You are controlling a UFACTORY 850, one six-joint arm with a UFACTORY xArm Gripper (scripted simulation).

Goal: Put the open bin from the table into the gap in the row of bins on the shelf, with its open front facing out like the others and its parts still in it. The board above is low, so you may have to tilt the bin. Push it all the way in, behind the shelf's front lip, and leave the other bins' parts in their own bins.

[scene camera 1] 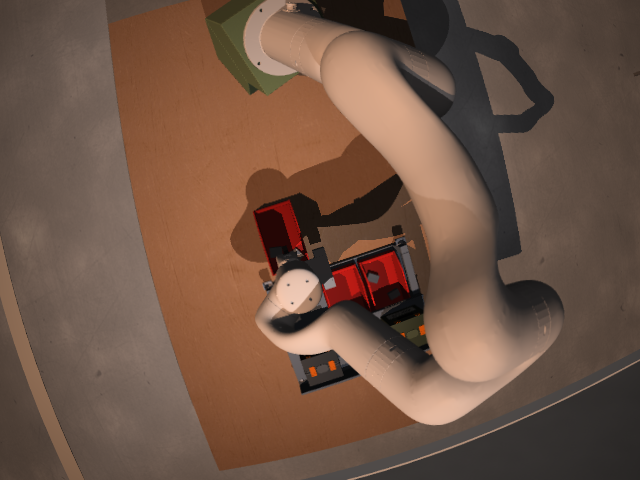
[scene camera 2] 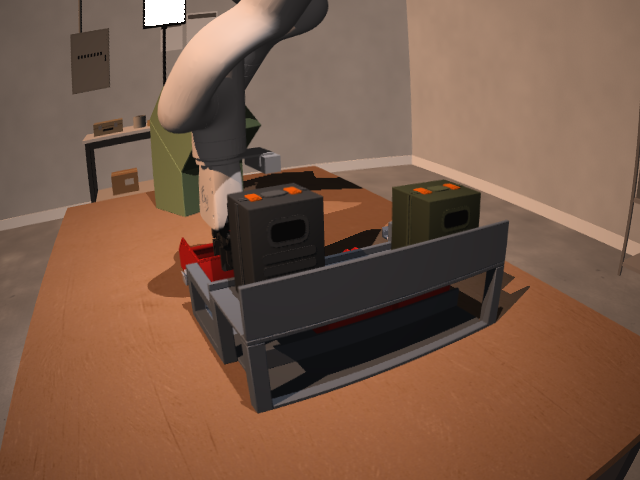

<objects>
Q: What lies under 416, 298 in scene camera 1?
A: A grey shelf.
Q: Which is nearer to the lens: the red bin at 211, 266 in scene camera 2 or the grey shelf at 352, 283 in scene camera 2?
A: The grey shelf.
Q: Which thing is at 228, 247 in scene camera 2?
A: The gripper.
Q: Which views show the grey shelf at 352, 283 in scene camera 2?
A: Scene camera 1 and scene camera 2: all of them.
</objects>
